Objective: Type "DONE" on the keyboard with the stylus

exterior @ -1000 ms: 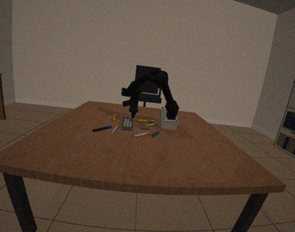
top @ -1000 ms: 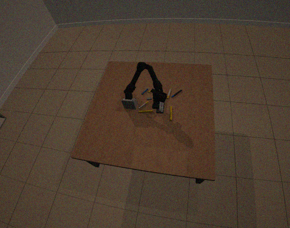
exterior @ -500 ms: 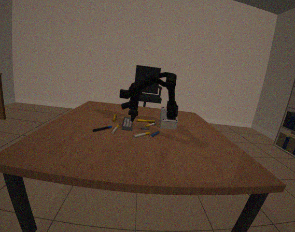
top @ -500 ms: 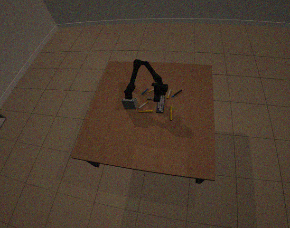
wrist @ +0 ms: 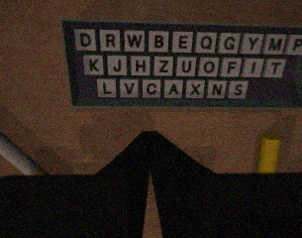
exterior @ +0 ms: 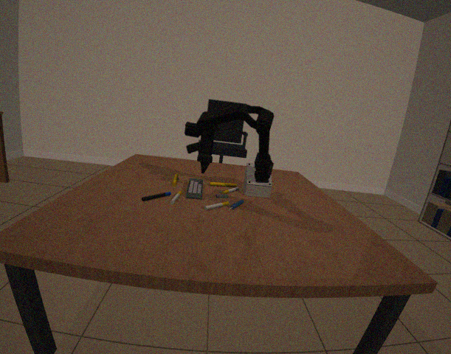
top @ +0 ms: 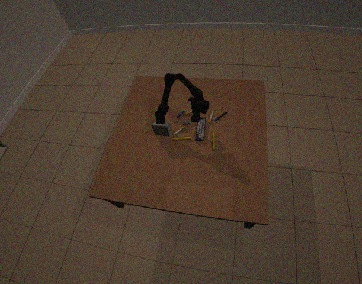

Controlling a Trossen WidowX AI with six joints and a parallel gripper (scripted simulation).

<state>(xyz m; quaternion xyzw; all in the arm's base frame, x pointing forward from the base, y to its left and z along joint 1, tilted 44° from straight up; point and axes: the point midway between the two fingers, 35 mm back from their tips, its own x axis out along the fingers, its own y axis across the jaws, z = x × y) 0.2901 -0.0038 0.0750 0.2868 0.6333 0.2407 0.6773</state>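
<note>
Right now my gripper tip is 140 mm to the right of the blue stylus, 140 mm past it and 90 mm above it. Also, from my gripper tip: thin grey tip (170 mm to the left, 120 mm behind, 90 mm below).
</note>
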